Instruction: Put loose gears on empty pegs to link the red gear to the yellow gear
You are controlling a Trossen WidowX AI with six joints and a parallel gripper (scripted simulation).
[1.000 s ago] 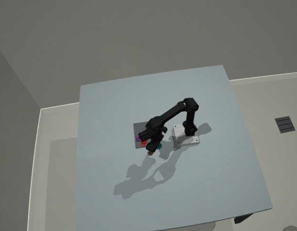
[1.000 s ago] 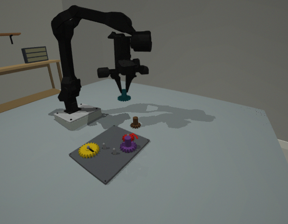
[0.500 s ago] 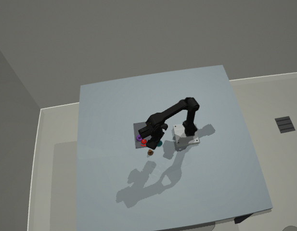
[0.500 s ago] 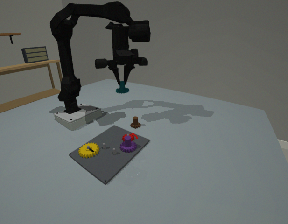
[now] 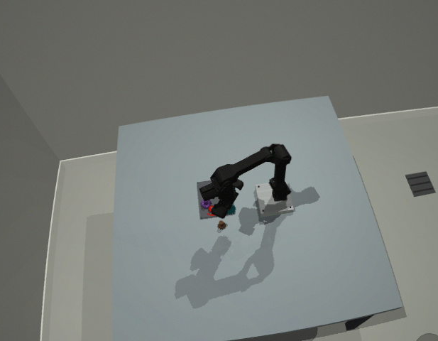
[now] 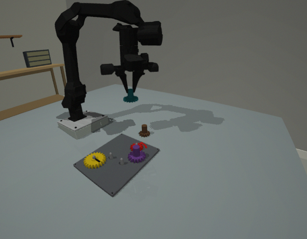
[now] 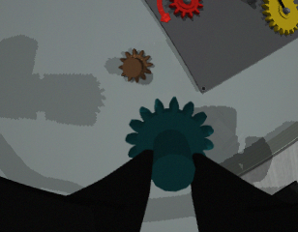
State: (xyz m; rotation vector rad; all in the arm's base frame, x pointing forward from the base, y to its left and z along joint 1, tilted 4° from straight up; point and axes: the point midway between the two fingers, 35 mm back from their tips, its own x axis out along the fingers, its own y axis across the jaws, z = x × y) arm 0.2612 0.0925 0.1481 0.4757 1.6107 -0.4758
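Right now my gripper tip is 14 cm above the purple gear, 11 cm to the left of it and 11 cm short of it. Round my gripper tip: teal gear 1 cm below; brown gear 14 cm below, 5 cm ahead, 1 cm to the left; red arrow 15 cm below, 9 cm ahead, 5 cm to the right.
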